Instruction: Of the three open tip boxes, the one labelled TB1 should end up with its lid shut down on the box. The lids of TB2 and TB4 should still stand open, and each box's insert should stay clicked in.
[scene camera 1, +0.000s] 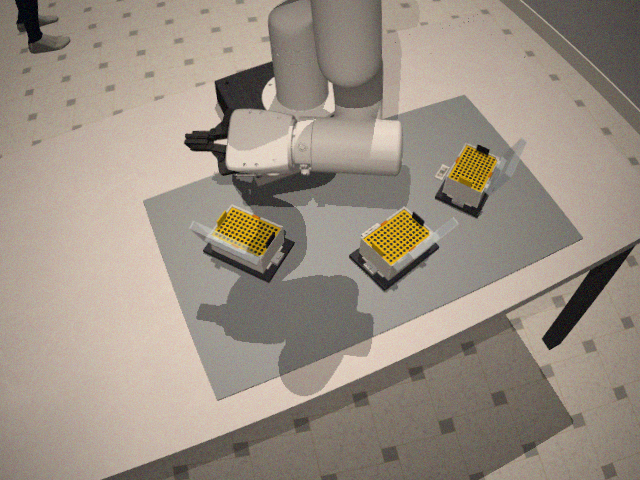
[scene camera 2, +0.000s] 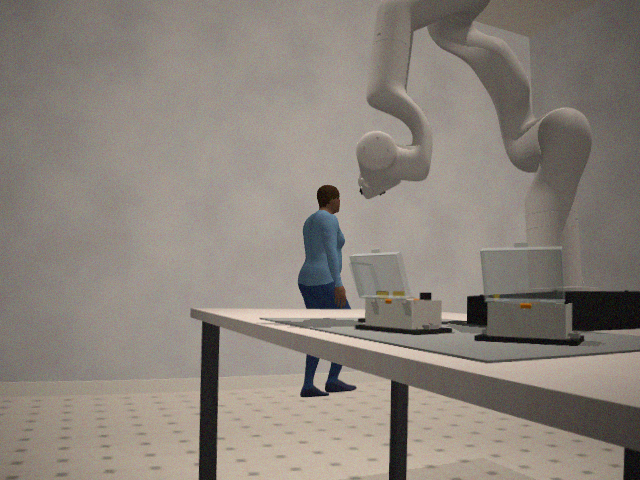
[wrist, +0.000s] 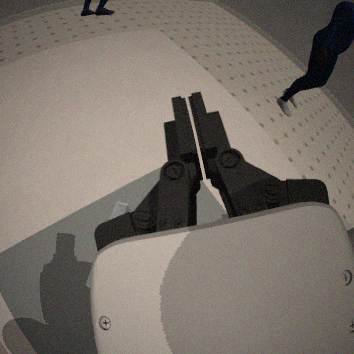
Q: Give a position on a grey mat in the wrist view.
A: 52, 265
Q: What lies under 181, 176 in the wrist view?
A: My gripper.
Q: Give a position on a grey mat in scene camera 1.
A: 247, 331
